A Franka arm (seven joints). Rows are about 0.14 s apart.
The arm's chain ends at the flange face. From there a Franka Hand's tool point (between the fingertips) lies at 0.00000 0.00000 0.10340 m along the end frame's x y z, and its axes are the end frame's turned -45 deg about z.
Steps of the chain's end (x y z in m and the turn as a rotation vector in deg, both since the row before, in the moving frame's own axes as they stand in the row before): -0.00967 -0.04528 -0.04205 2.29 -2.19 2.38; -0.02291 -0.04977 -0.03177 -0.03 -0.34 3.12; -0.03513 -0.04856 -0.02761 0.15 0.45 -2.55; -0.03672 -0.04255 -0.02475 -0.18 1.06 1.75; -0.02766 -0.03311 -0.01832 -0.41 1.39 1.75; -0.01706 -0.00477 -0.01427 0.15 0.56 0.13; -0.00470 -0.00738 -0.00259 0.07 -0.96 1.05
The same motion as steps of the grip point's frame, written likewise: 0.02543 -0.04457 -0.04221 3.17 0.07 2.38; 0.01853 -0.05180 -0.03177 0.22 -0.26 3.12; 0.01027 -0.05881 -0.02761 -0.21 0.42 -2.55; 0.00522 -0.05445 -0.02477 -0.88 0.62 1.75; 0.00507 -0.04066 -0.01835 -1.27 0.69 1.75; -0.00778 -0.01491 -0.01428 -0.29 0.50 0.13; 0.00077 -0.00987 -0.00260 0.73 -0.63 1.05
